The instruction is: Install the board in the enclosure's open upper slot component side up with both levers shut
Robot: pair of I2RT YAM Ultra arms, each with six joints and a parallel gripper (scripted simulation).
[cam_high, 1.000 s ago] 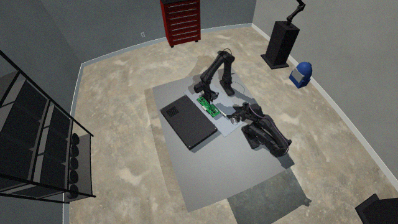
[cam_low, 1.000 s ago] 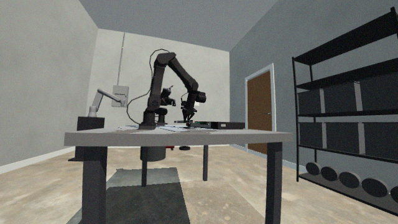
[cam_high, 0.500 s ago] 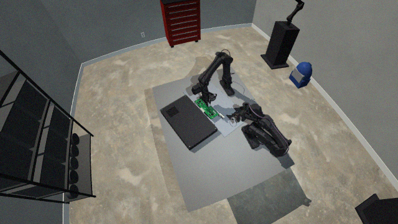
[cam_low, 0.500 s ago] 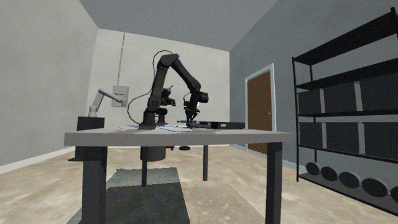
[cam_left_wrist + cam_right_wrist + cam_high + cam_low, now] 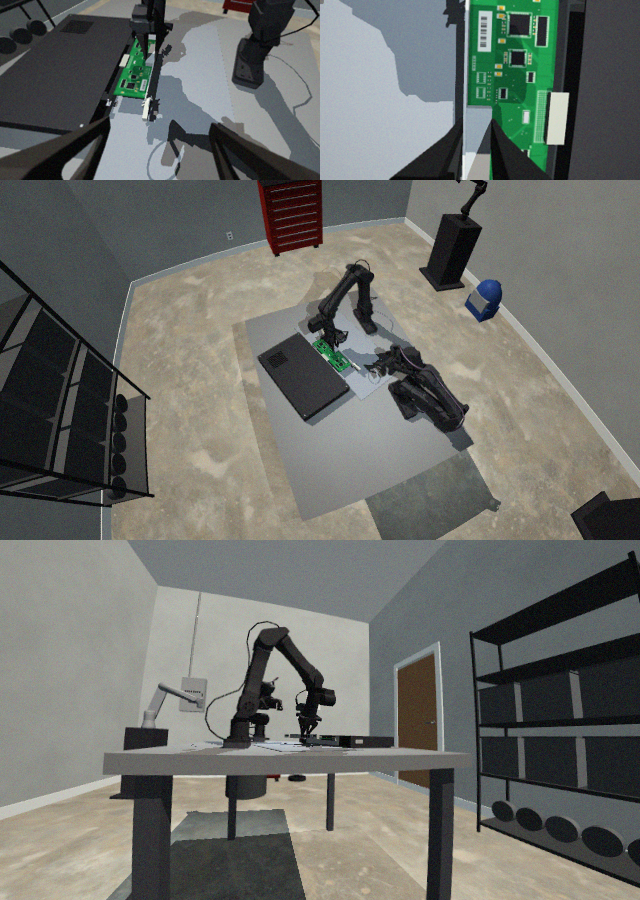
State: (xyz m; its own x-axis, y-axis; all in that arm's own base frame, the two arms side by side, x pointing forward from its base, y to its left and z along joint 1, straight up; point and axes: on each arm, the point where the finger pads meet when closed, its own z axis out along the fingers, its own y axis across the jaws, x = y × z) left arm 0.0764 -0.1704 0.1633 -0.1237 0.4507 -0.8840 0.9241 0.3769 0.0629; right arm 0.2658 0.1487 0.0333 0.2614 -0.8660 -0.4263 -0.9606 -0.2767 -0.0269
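My right hand is 70 mm past the pale mat, 20 mm to the left of it and 60 mm above it. From my right hand the other things lie so: black enclosure 180 mm ahead, 80 mm to the left, 20 mm below.
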